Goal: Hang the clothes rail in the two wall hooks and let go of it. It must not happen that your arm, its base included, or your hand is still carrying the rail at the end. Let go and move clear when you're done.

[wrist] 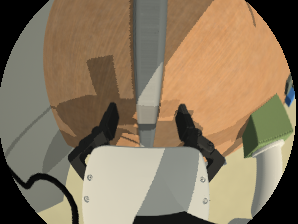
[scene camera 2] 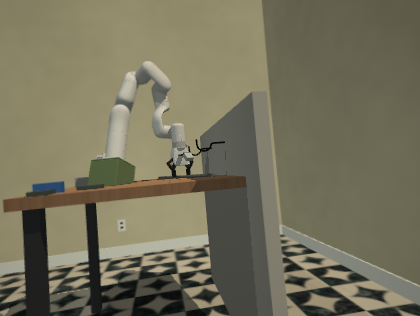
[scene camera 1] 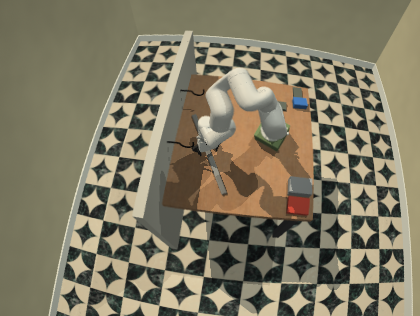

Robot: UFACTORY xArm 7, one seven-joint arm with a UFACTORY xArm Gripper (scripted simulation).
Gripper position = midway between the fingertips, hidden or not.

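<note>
The gripper [wrist: 147, 110] is visible, as is a wall panel [scene camera 2: 246, 260].
</note>
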